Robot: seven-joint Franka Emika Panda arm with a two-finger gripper.
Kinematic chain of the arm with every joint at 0, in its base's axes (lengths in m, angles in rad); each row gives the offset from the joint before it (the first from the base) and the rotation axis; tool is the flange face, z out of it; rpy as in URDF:
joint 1: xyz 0 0 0.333 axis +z
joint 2: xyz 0 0 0 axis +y
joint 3: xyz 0 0 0.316 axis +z
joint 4: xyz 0.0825 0 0 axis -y
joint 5: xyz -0.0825 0 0.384 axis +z
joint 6: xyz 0 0 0 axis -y
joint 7: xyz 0.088 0 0 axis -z
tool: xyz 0 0 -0.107 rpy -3.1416 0 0
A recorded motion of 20 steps. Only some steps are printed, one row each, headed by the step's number.
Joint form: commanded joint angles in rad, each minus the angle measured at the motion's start. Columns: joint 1, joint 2, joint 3, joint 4, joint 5, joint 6, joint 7.
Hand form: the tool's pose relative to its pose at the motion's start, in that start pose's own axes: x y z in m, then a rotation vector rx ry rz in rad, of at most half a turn. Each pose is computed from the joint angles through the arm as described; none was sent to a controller.
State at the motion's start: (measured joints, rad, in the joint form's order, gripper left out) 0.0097 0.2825 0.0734 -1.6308 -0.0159 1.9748 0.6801
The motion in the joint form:
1: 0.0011 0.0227 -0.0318 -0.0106 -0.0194 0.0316 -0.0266
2: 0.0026 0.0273 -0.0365 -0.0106 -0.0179 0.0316 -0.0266
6: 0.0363 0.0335 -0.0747 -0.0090 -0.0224 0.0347 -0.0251
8: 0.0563 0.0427 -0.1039 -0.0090 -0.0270 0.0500 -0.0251
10: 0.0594 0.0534 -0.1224 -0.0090 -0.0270 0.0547 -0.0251
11: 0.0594 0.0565 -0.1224 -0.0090 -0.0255 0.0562 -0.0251
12: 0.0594 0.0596 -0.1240 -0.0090 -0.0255 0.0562 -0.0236
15: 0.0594 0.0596 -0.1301 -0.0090 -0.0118 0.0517 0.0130
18: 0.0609 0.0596 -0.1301 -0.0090 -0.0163 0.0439 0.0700
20: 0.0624 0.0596 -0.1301 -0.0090 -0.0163 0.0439 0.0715
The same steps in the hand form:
1: 0.0144 0.0134 0.0173 -0.0228 0.0148 -0.0061
2: 0.0157 0.0146 0.0204 -0.0257 0.0111 -0.0026
6: 0.0170 0.0146 0.0236 -0.0394 0.0192 -0.0012
8: 0.0213 0.0168 0.0282 -0.0467 0.0323 0.0035
10: 0.0274 0.0234 0.0346 -0.0560 0.0316 0.0171
11: 0.0276 0.0231 0.0366 -0.0560 0.0296 0.0176
12: 0.0283 0.0238 0.0386 -0.0584 0.0276 0.0205
15: 0.0295 0.0265 0.0389 -0.0528 0.0191 0.0690
18: 0.0284 0.0264 0.0396 -0.0603 0.0171 0.1227
20: 0.0279 0.0256 0.0396 -0.0602 0.0171 0.1227

